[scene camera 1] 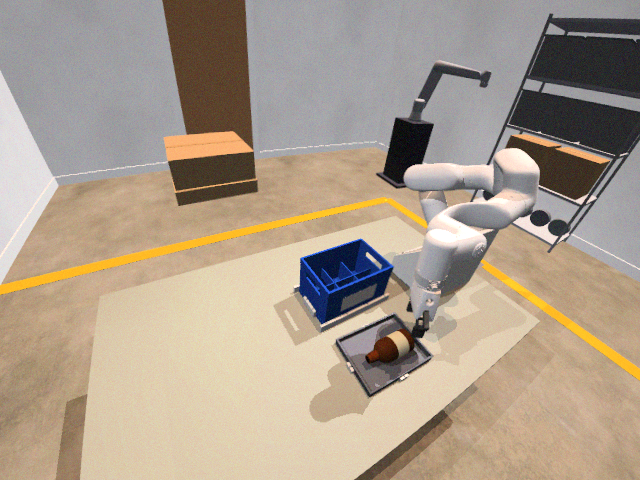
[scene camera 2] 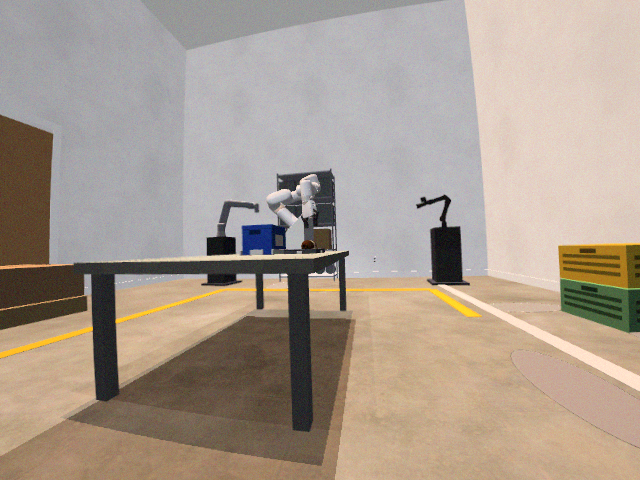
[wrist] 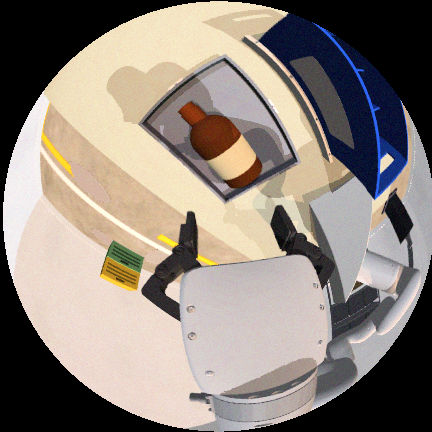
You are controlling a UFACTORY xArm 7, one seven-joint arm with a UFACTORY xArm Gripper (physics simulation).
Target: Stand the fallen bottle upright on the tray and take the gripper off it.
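Note:
The brown bottle with a cream label lies on its side in the grey tray. In scene camera 1 its neck points to the left and towards the front, and its base is near the tray's right side. My gripper is open and empty. It stands above and beside the base end of the bottle, apart from it. In the wrist view the bottle lies beyond the fingertips, with its base nearest to them. In scene camera 2 the fingers are too small to make out well.
A blue crate with dividers stands behind the tray, close to it, on a low pale base. A light grey block lies near the arm's base. The table's edge runs in front of the tray.

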